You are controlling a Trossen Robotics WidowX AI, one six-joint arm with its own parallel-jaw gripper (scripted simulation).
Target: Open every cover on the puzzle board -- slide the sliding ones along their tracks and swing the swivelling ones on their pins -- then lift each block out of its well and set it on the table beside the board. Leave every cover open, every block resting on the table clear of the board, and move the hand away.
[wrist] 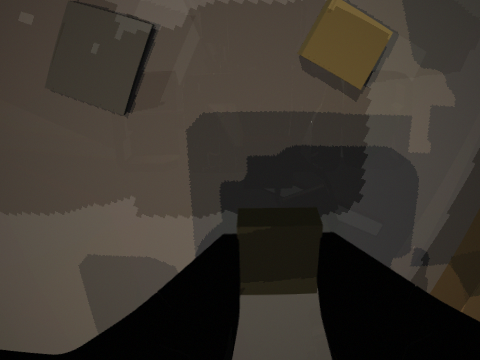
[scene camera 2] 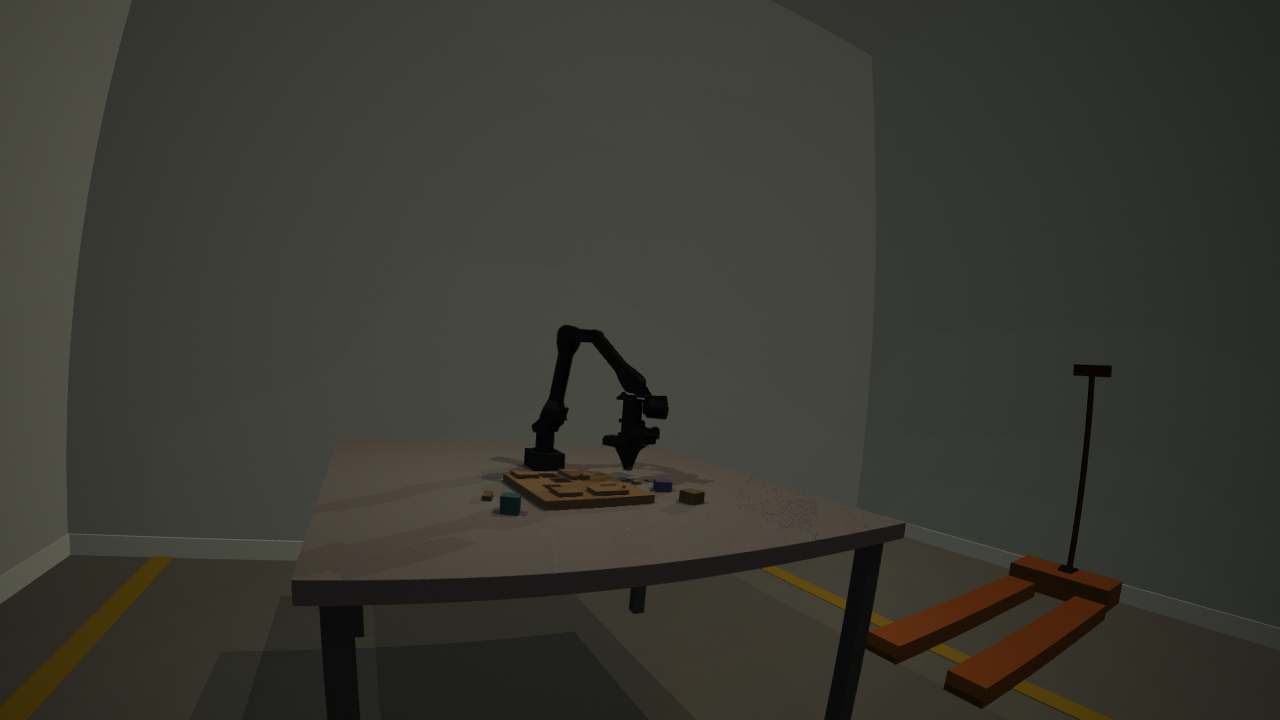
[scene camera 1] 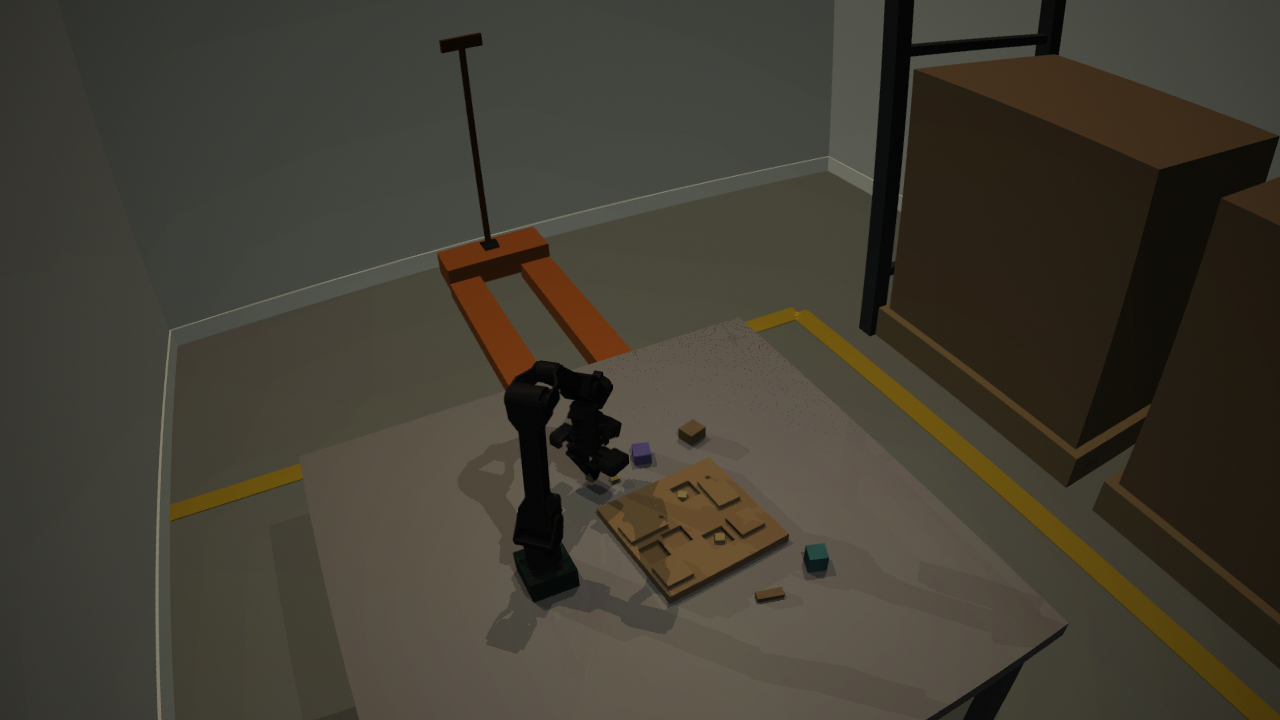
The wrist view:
my gripper: 278, 249
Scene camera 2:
my gripper: 628, 468
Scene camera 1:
my gripper: 591, 477
wooden puzzle board: 692, 524
